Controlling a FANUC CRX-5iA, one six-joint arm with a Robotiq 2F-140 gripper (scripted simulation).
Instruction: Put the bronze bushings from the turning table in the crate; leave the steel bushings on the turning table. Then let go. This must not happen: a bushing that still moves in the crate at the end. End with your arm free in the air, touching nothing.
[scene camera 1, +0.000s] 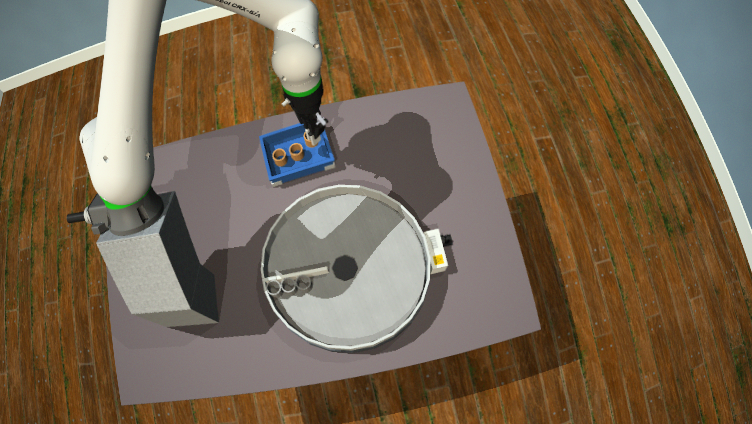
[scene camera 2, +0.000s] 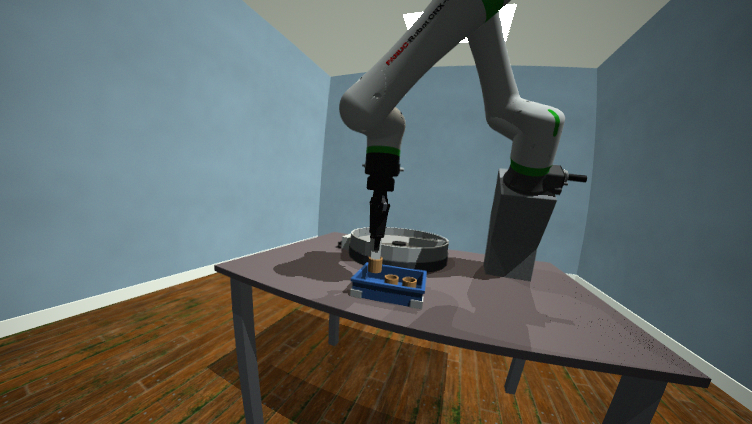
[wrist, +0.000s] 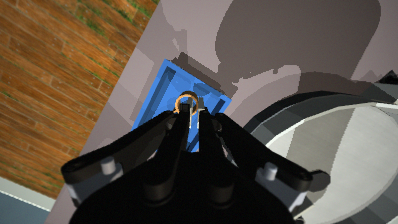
Labels:
My gripper shows in scene camera 1, in scene camera 2 (374, 260) and in the wrist view. The same spot on a blue crate: (scene camera 1: 321, 154) is (wrist: 202, 94). One and the same spot on my gripper: (scene camera 1: 316, 127) is (wrist: 242, 170).

